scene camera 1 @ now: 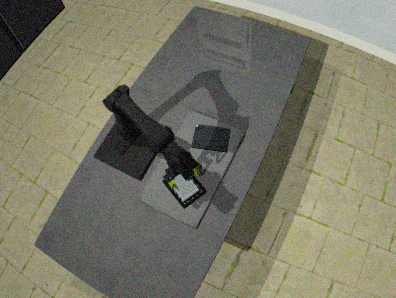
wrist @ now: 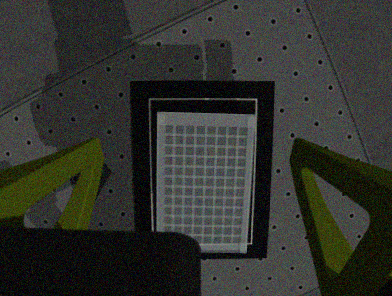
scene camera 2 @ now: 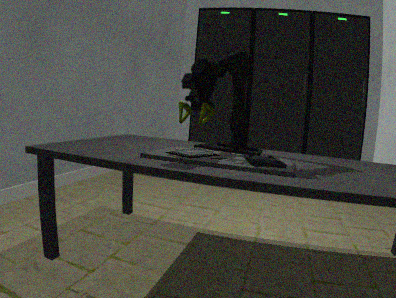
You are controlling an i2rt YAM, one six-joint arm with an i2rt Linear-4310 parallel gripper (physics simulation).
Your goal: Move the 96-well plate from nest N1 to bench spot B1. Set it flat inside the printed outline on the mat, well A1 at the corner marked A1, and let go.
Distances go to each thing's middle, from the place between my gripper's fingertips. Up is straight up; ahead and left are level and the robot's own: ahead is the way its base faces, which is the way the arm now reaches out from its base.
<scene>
The well plate [wrist: 204,160] is 10 cm below my hand and 5 cm behind it. Round my hand: black square with white outline [wrist: 148,97]: 11 cm below, 4 cm behind; then dark plate nest [scene camera 1: 212,138]: 26 cm to the left, 10 cm below, 9 cm behind.
</scene>
